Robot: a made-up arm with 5 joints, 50 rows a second.
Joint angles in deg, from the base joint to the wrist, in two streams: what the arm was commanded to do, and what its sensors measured. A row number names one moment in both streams.
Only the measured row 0 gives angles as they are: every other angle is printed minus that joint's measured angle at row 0.
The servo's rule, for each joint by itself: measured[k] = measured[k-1] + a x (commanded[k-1-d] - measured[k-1]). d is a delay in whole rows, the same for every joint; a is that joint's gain. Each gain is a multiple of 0.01, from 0.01 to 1. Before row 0 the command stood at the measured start. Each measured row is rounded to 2 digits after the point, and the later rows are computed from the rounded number. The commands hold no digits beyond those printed.
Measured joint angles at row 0: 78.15, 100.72, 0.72, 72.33, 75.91
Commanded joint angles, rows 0 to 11: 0.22, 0.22, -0.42, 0.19, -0.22; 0.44, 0.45, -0.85, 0.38, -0.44; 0.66, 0.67, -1.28, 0.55, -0.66; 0.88, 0.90, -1.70, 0.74, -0.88; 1.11, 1.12, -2.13, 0.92, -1.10; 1.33, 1.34, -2.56, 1.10, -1.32; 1.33, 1.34, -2.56, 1.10, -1.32; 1.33, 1.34, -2.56, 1.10, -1.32; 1.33, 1.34, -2.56, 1.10, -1.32; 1.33, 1.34, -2.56, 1.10, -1.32; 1.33, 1.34, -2.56, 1.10, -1.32; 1.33, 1.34, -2.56, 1.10, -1.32
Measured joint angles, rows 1 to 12: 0.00, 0.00, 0.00, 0.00, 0.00; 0.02, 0.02, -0.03, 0.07, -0.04; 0.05, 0.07, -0.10, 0.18, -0.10; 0.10, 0.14, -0.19, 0.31, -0.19; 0.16, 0.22, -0.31, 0.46, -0.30; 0.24, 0.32, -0.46, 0.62, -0.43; 0.33, 0.43, -0.63, 0.79, -0.57; 0.41, 0.53, -0.78, 0.90, -0.69; 0.48, 0.62, -0.92, 0.97, -0.79; 0.55, 0.70, -1.05, 1.02, -0.87; 0.61, 0.77, -1.17, 1.05, -0.94; 0.67, 0.83, -1.28, 1.07, -1.00
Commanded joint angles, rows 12 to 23: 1.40, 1.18, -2.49, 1.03, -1.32; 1.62, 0.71, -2.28, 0.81, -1.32; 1.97, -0.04, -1.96, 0.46, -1.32; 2.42, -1.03, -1.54, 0.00, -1.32; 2.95, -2.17, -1.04, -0.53, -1.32; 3.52, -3.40, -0.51, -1.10, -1.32; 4.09, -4.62, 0.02, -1.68, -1.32; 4.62, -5.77, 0.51, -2.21, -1.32; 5.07, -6.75, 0.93, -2.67, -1.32; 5.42, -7.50, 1.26, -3.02, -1.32; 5.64, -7.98, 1.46, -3.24, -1.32; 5.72, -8.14, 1.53, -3.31, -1.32
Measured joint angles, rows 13 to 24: 0.72, 0.89, -1.38, 1.08, -1.05; 0.77, 0.92, -1.47, 1.06, -1.09; 0.84, 0.90, -1.53, 0.97, -1.13; 0.93, 0.80, -1.56, 0.79, -1.16; 1.05, 0.60, -1.56, 0.51, -1.19; 1.20, 0.30, -1.52, 0.15, -1.21; 1.39, -0.11, -1.44, -0.29, -1.23; 1.61, -0.61, -1.32, -0.78, -1.24; 1.85, -1.18, -1.17, -1.28, -1.25; 2.11, -1.79, -1.00, -1.77, -1.26; 2.37, -2.42, -0.82, -2.21, -1.27; 2.63, -3.03, -0.64, -2.57, -1.28
